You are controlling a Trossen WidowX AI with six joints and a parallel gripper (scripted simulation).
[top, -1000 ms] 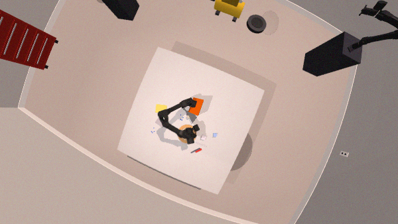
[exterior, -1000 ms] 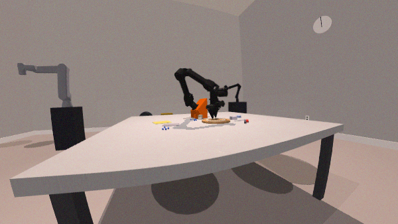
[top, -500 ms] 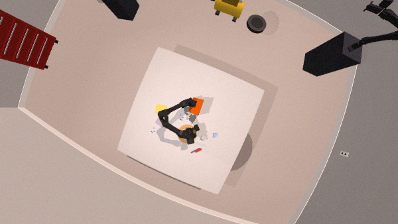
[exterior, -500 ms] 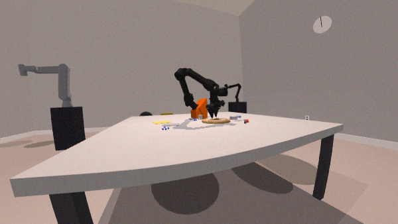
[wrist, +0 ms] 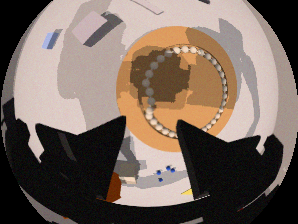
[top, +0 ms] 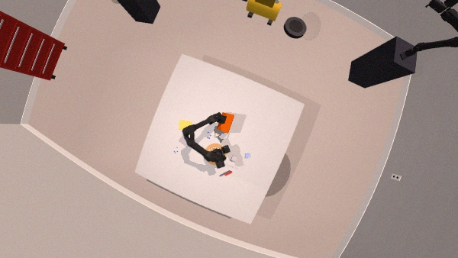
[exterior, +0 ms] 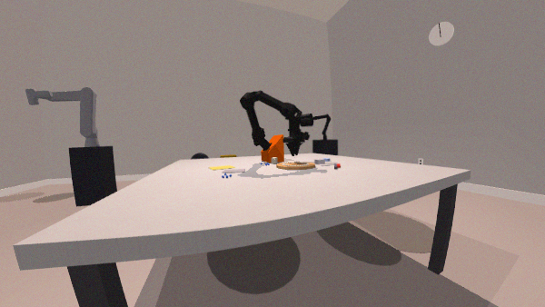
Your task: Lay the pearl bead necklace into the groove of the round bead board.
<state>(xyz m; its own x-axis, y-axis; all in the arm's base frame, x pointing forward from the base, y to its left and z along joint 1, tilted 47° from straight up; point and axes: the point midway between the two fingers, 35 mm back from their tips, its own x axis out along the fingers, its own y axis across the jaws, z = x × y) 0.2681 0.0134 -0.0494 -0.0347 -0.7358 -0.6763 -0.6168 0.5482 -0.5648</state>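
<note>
The round tan bead board lies 50 mm ahead of my gripper tip, 30 mm to the right of it and 40 mm below it. From my gripper tip the other things lie so: tool 190 mm ahead, 120 mm to the left, 40 mm below; white square 30 mm ahead, 150 mm to the left, 40 mm below; pale blue cube 30 mm behind, 260 mm to the left, 40 mm below.
</note>
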